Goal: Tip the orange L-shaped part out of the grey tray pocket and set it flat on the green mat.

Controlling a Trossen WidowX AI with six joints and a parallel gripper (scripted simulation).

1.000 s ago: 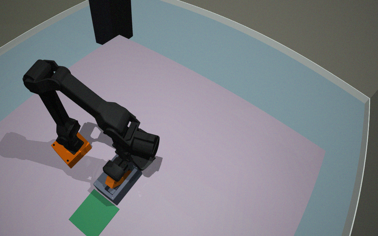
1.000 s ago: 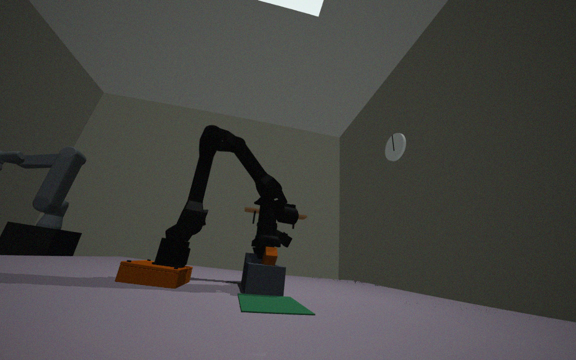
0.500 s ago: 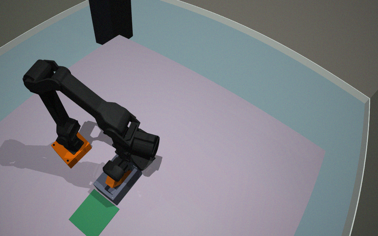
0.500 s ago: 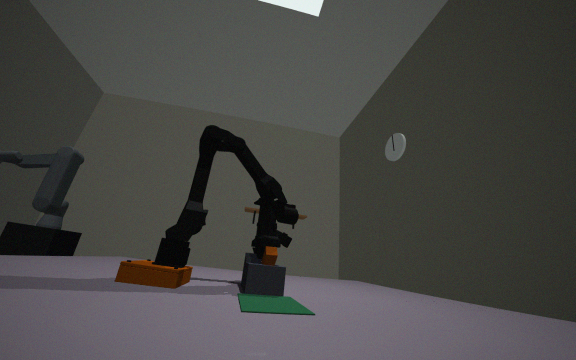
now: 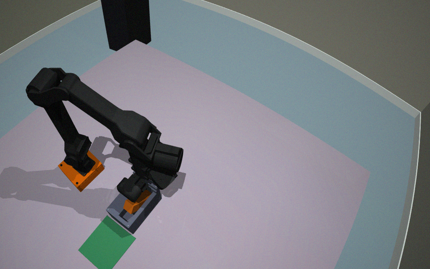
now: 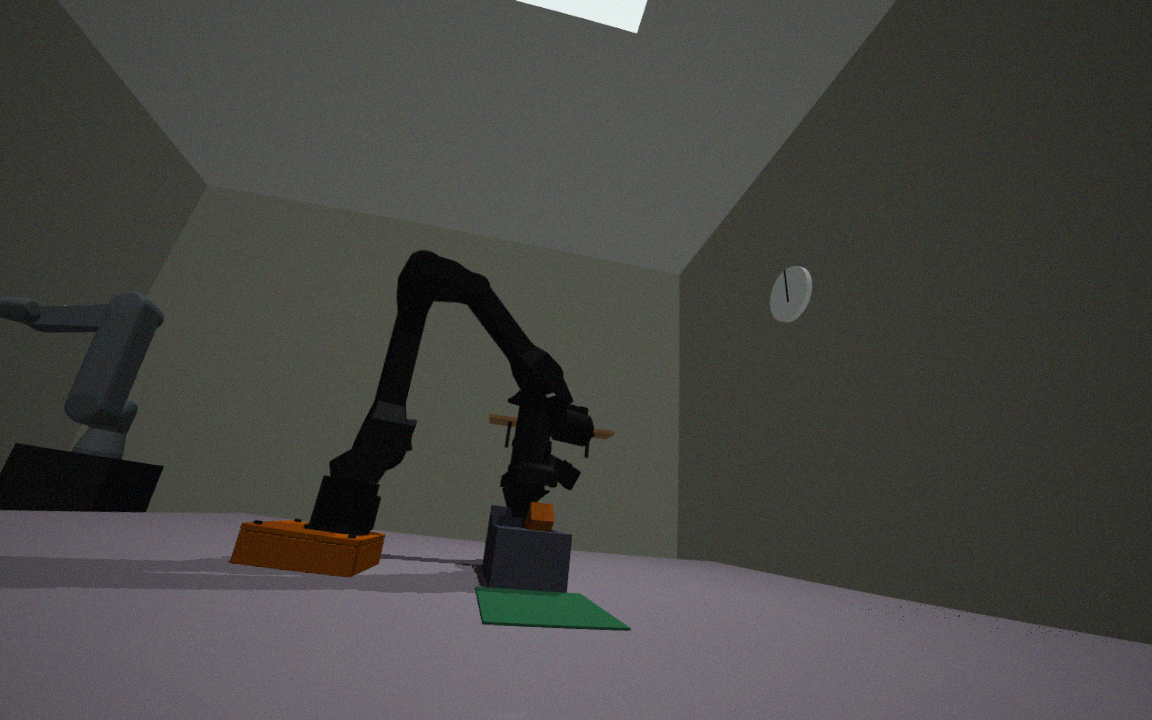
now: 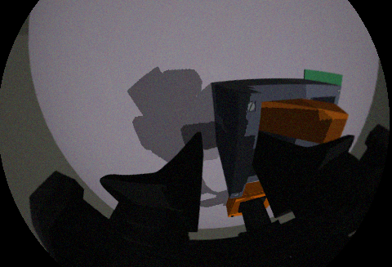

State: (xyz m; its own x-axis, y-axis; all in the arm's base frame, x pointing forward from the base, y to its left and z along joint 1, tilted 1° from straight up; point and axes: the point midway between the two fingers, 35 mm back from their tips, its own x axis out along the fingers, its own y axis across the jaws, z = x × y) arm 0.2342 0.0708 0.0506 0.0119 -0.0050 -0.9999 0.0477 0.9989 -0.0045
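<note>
My gripper tip is now 50 mm to the left of the orange L-shaped part, 10 mm past it and 10 mm above it. Also, from my gripper tip: green mat 230 mm to the right, 60 mm below, 10 mm behind.
</note>
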